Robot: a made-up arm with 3 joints. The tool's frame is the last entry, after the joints. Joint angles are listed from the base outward. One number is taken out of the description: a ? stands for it. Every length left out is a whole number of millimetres.
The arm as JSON. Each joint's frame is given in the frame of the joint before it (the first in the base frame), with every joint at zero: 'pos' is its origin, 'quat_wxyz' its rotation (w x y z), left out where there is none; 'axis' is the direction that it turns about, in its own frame. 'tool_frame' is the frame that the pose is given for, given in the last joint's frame.
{
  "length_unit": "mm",
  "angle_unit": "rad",
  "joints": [
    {
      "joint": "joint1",
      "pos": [
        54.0,
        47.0,
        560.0
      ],
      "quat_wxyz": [
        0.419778,
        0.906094,
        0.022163,
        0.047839
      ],
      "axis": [
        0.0,
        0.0,
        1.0
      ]
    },
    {
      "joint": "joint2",
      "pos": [
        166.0,
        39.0,
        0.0
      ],
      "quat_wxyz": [
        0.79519,
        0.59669,
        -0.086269,
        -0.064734
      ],
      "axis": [
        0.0,
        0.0,
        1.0
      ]
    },
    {
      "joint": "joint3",
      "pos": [
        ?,
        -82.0,
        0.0
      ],
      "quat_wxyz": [
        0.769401,
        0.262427,
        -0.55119,
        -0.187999
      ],
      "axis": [
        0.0,
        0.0,
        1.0
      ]
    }
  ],
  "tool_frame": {
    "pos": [
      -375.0,
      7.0,
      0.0
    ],
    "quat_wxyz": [
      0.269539,
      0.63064,
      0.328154,
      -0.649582
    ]
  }
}
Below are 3 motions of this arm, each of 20 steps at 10 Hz.
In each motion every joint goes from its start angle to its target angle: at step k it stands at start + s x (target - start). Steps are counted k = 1, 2, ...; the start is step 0. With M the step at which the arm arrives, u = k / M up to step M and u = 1 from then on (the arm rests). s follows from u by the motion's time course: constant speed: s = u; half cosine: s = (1 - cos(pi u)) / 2; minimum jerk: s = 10 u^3 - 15 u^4 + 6 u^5.
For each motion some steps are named. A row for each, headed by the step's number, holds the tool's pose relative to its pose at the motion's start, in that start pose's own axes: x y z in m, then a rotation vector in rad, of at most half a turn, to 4 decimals.
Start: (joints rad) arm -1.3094 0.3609 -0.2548
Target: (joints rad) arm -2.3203 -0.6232 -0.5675
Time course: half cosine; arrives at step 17
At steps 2, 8, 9, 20:
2: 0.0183 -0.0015 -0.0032 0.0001 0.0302 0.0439
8: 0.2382 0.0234 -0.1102 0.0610 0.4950 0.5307
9: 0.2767 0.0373 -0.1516 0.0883 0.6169 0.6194
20: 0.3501 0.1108 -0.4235 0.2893 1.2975 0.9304

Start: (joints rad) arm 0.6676 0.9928 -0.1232
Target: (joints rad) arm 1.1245 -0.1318 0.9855
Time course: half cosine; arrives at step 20
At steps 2, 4, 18, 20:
2: 0.0042 -0.0011 0.0050 -0.0108 -0.0060 0.0206
4: 0.0146 -0.0038 0.0192 -0.0421 -0.0284 0.0795
18: -0.0845 -0.0585 0.0775 -0.4185 -0.8009 0.5015
20: -0.0917 -0.0616 0.0735 -0.4279 -0.8320 0.5009

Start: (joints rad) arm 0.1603 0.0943 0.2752
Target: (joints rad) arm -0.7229 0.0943 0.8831
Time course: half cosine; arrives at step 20
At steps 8, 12, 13, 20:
8: 0.1006 0.1174 0.0493 -0.3042 0.1484 0.2358
12: 0.1617 0.2497 0.0538 -0.5654 0.2405 0.4797
13: 0.1702 0.2826 0.0499 -0.6244 0.2562 0.5412
20: 0.1790 0.4058 0.0216 -0.8358 0.2948 0.7872

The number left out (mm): -109.0
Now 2 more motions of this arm.
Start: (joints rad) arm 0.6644 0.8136 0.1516
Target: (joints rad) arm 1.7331 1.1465 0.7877
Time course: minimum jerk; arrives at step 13
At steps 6, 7, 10, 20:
6: -0.0853 -0.0379 0.0348 0.0572 0.0103 -0.3991
7: -0.1057 -0.0521 0.0441 0.0838 0.0493 -0.5232
10: -0.1398 -0.1008 0.0573 0.1696 0.2054 -0.7793
20: -0.1459 -0.1169 0.0574 0.1961 0.2552 -0.8306

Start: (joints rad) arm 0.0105 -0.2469 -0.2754
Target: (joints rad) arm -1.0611 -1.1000 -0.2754
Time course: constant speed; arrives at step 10
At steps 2, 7, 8, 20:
2: 0.1140 -0.0154 -0.0375 0.0494 0.2293 0.1998
7: 0.3190 0.0049 -0.2702 0.3193 0.7993 0.6382
8: 0.3355 0.0177 -0.3332 0.3983 0.9101 0.7114
20: 0.3375 0.0496 -0.4641 0.5813 1.1253 0.8388

